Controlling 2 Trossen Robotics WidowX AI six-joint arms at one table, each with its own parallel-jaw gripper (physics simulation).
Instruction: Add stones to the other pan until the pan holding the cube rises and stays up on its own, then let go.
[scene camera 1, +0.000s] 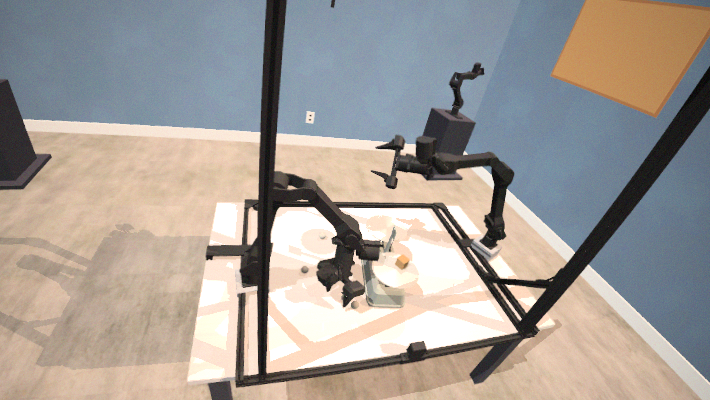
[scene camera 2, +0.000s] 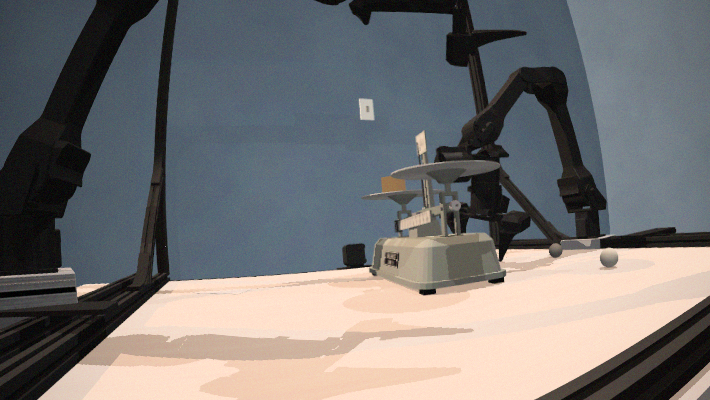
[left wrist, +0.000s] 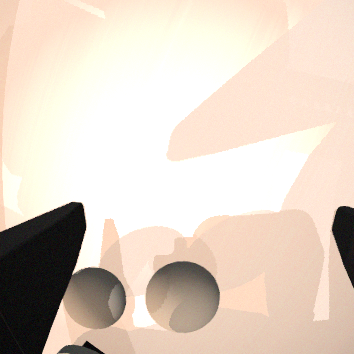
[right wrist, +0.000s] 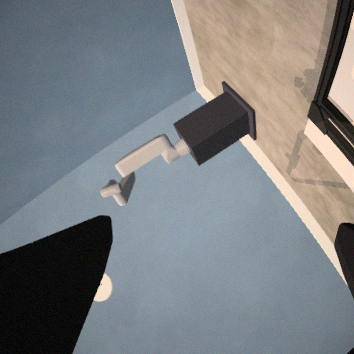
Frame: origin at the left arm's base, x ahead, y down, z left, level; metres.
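Seen in the pictures: left gripper, fingertip midpoint: (scene camera 1: 335, 299) (left wrist: 215, 218); right gripper, fingertip midpoint: (scene camera 1: 373, 159) (right wrist: 230, 233); left arm's base at its link origin: (scene camera 1: 251, 278) (scene camera 2: 588, 237); right arm's base at its link origin: (scene camera 1: 488, 243) (scene camera 2: 28, 272).
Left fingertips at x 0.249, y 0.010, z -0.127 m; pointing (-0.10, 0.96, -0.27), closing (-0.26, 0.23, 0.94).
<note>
Pixels of each thing's top centre, then the offset from my left fingertips to it. "*": a spot on its surface instead.
- orange cube at its top centre: (scene camera 2: 392, 176) (scene camera 1: 403, 258) dx +0.198, dy -0.162, dz -0.012 m
- grey-green balance at its top centre: (scene camera 2: 416, 133) (scene camera 1: 397, 228) dx +0.197, dy -0.221, dz +0.066 m
- stone at a spot on its surface: (scene camera 1: 355, 304) * dx +0.051, dy -0.013, dz -0.043 m
An orange cube (scene camera 1: 402, 261) (scene camera 2: 393, 184) lies on one pan (scene camera 1: 392, 276) (scene camera 2: 375, 196) of the grey-green balance (scene camera 1: 386, 299) (scene camera 2: 430, 260). The other pan (scene camera 2: 445, 170) appears higher in scene camera 2; no stone shows above its rim. My left gripper (scene camera 1: 337, 296) (left wrist: 215, 218) is open, pointing down beside the balance. Two round grey stones (left wrist: 95, 298) (left wrist: 183, 296) lie below and between its fingers in the left wrist view; one stone (scene camera 1: 355, 304) shows by a fingertip in scene camera 1. My right gripper (scene camera 1: 375, 159) (right wrist: 230, 233) is open and empty, high up.
Two more stones (scene camera 1: 304, 269) (scene camera 1: 322, 236) (scene camera 2: 555, 250) (scene camera 2: 608, 257) lie apart on the table, toward the left arm's base. A black frame (scene camera 1: 320, 371) rims the table, with a small black box (scene camera 1: 416, 350) on its front bar. Upright posts (scene camera 1: 270, 125) rise from it.
</note>
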